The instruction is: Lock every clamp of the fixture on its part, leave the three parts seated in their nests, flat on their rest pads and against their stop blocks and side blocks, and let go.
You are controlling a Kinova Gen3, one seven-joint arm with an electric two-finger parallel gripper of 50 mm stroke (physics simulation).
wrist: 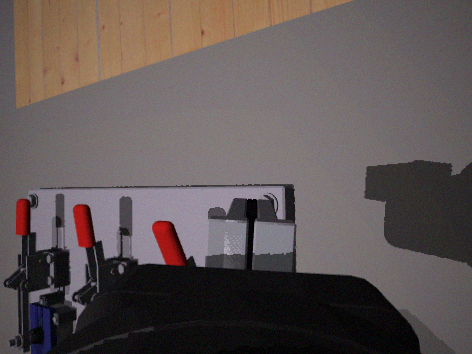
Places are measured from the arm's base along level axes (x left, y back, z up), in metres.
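Where they show: gripper, fingertip midpoint: (251, 224).
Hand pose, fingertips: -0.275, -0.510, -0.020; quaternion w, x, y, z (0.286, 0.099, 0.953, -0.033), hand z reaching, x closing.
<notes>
Things, the pixels of their top centre, and the offset from my fingertips, as dx, dy, dz. "spot": a spot on its surface instead. Level surfaces: height alone.
- pale fixture plate, surface spot: (175, 204) spot: +0.161, -0.018, -0.126
- handle, surface spot: (83, 225) spot: +0.224, -0.009, -0.076
- grey table top, its level: dz -0.141
In the wrist view my gripper (251, 224) is shut with nothing between its two pale fingers, which meet at a thin dark seam. It hangs over the far right end of the pale fixture plate (175, 204). Two red clamp handles show on the left: one handle (83, 225) stands nearly upright on its black linkage (97, 274), the other handle (169, 243) leans to the left, its base hidden behind my dark gripper body. The parts and their nests are hidden from this view.
The grey table top (270, 116) spreads beyond the plate, with a wooden floor (147, 31) past its far edge. A dark shadow (392, 204) lies on the table at the right. My gripper body fills the bottom of the view.
</notes>
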